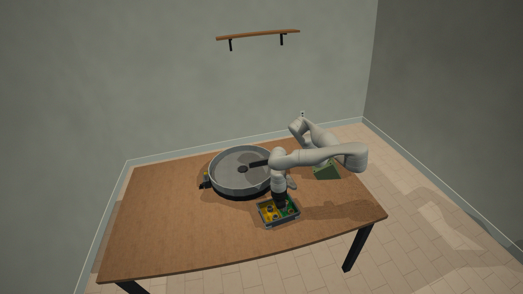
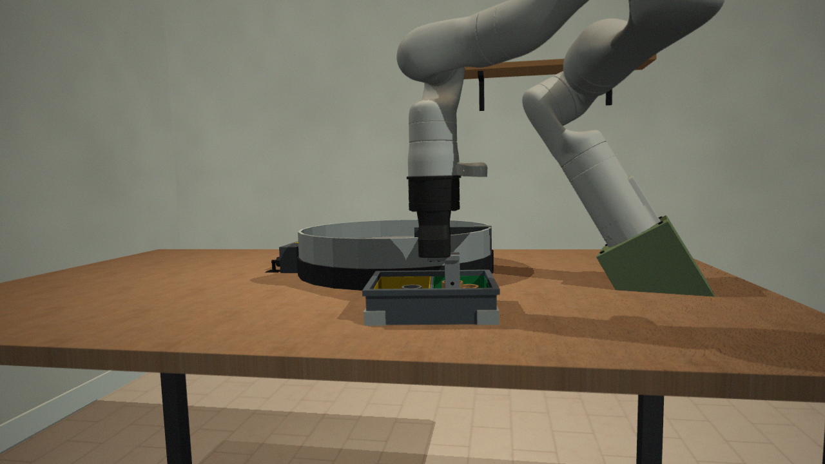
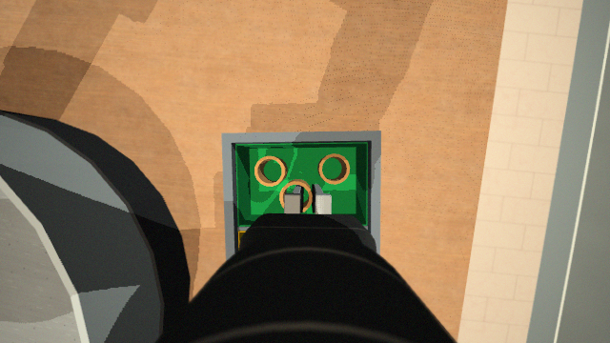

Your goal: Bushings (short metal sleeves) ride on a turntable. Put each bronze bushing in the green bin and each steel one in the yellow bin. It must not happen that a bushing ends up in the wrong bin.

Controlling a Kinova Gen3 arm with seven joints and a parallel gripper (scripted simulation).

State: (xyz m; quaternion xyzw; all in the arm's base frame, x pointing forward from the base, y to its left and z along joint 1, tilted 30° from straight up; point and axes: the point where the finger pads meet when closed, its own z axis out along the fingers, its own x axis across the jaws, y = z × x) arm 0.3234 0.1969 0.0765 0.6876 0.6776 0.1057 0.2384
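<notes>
Now: the bin 30 mm ahead of my hand, 20 mm below it and 10 mm to the right of it. Also, from my hand: grey turntable (370 mm to the right, 100 mm ahead, 10 mm above).
</notes>
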